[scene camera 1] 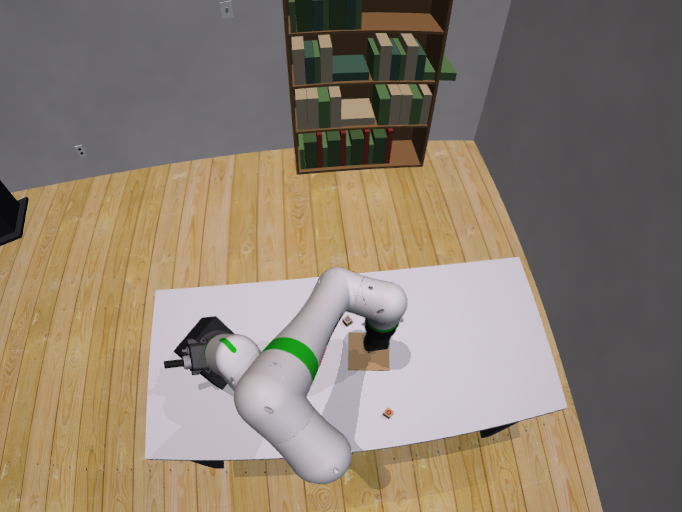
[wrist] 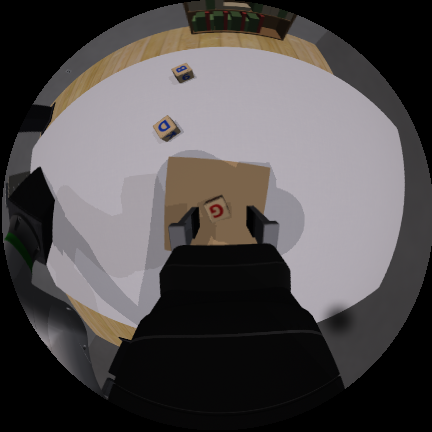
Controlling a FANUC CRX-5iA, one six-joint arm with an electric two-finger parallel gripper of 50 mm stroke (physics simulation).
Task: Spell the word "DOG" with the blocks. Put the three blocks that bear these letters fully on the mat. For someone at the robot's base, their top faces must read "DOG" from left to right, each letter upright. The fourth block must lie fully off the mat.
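The brown mat (scene camera 1: 360, 360) (wrist: 182, 172) lies on the table. A block with a red G on top (wrist: 216, 209) lies on the mat, turned at an angle to its edges; the arm and gripper hide it in the scene view. My gripper (scene camera 1: 377, 349) (wrist: 222, 215) is open and empty above the mat, with the G block between and slightly beyond its fingertips in the wrist view. The blue D block (scene camera 1: 347, 320) (wrist: 165, 128) lies off the mat at its upper left. The blue B block (wrist: 182, 73) lies farther up, off the mat. A red O block (scene camera 1: 388, 412) lies off the mat, below it in the scene view.
The white table (scene camera 1: 468, 341) (wrist: 340, 150) carries the robot's dark base at its left end. The bent white arm (scene camera 1: 286, 374) reaches over the table's middle. A bookshelf (scene camera 1: 290, 99) stands against the back wall, beyond the table. Shadows fall around the mat.
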